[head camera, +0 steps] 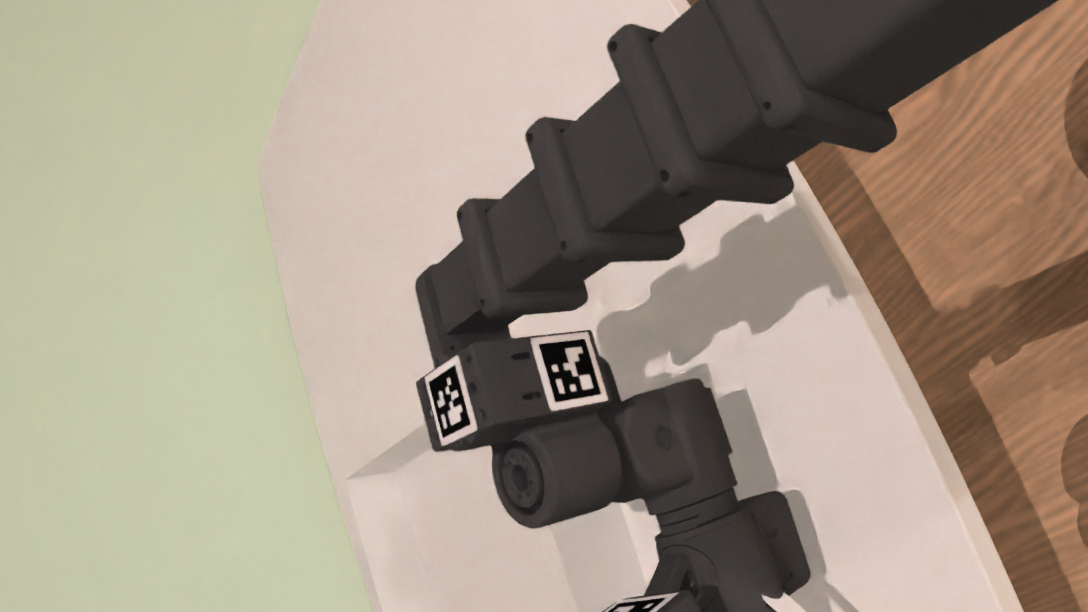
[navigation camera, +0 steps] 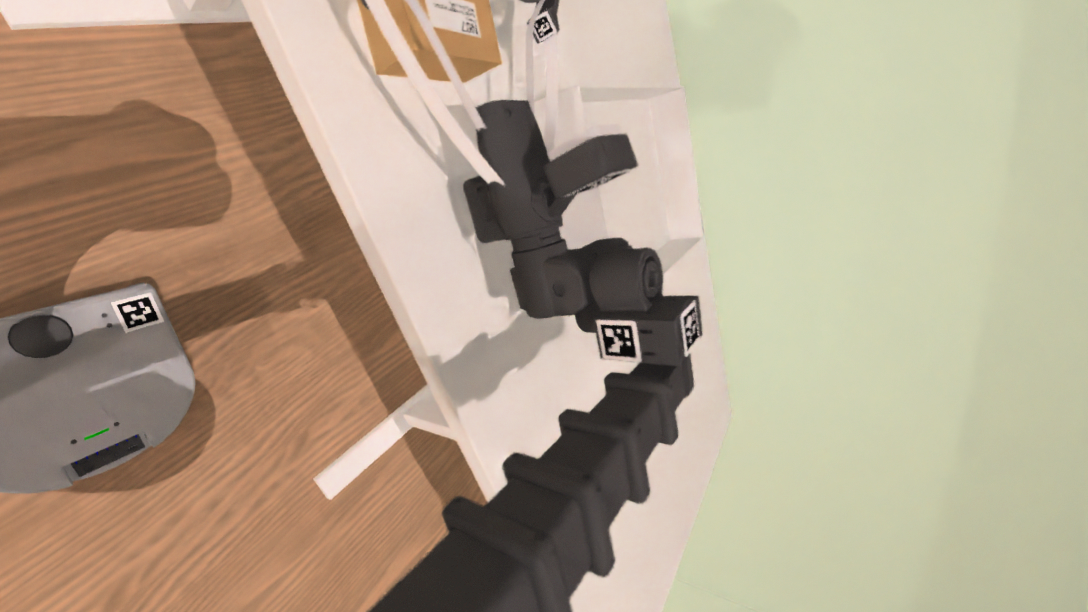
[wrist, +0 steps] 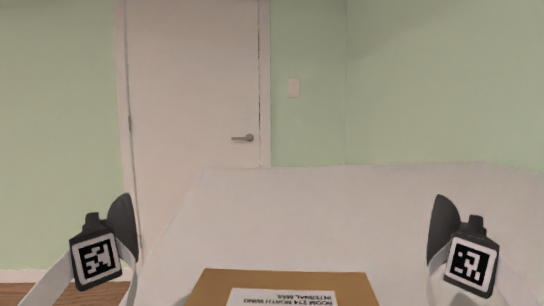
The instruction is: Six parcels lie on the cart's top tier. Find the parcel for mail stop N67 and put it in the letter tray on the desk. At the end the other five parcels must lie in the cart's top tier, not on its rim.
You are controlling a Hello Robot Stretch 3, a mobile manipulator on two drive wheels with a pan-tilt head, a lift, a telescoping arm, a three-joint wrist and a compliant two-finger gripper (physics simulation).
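Pixels of known places: robot's base at its link origin: (navigation camera: 44, 333).
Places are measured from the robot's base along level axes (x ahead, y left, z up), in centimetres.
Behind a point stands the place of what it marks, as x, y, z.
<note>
The brown N67 parcel (navigation camera: 437, 45) (wrist: 285, 279) lies on the white desk (navigation camera: 372, 175) @[9.0, -21.3, 95.1] (wrist: 300, 215), outside the letter tray, its label up. In the wrist view its far part and part of its upside-down label show at the bottom, between and below the fingertips. My gripper (navigation camera: 454, 14) (wrist: 281, 221) @[24.1, -28.5, 102.3] is open and empty; its fingers stand wide on either side of the parcel in the navigation view. The white letter tray (head camera: 380, 525) @[-2.9, -77.2, 98.8] (navigation camera: 677, 159) @[5.6, -76.7, 98.7] is at the wall side of the desk, partly hidden under my wrist. The cart and the other five parcels cannot be made out.
My extended arm (head camera: 608, 159) @[-10.2, -17.9, 113.7] (navigation camera: 547, 494) @[-8.3, -14.2, 112.4] crosses above the desk. My grey base (navigation camera: 114, 380) @[-10.9, -5.6, 16.1] stands on the wooden floor beside the desk. A white desk foot (navigation camera: 365, 449) sticks out over the floor. A green wall runs behind the desk; a white door (wrist: 190, 90) is beyond.
</note>
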